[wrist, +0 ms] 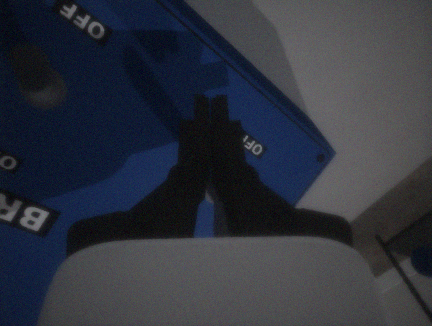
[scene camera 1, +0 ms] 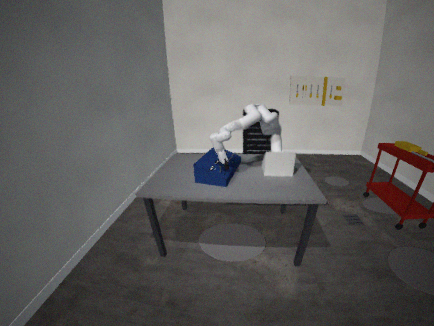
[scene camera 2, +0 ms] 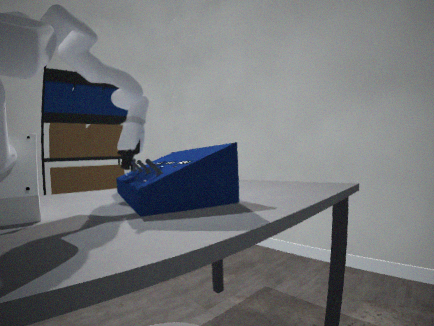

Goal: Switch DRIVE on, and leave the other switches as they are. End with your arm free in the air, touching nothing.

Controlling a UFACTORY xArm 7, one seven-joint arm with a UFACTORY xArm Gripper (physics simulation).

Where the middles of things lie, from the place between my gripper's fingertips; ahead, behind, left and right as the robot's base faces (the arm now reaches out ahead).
Right now the blue sloped switch box [scene camera 2: 205, 177] is 150 mm to the right of my hand, 80 mm ahead of it and 20 mm below it.
